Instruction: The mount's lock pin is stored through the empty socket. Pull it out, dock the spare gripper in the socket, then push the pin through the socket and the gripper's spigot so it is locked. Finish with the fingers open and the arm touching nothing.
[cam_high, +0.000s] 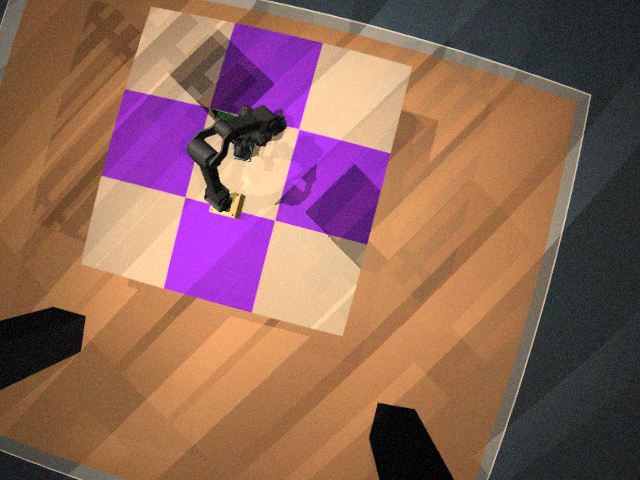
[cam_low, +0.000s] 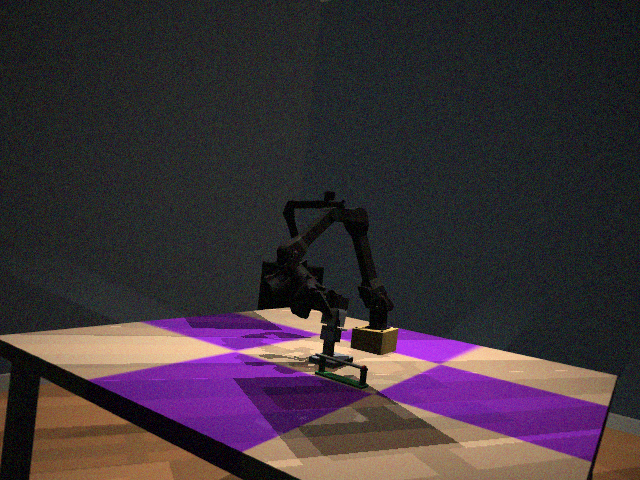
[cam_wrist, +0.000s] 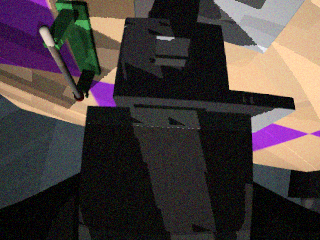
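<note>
Right now my gripper tip is 1 cm to the left of the spare gripper. The rest, counted from my gripper tip: green rack 12 cm ahead, 9 cm to the left, 10 cm below; then mount 1 cm to the right, 8 cm below.
</note>
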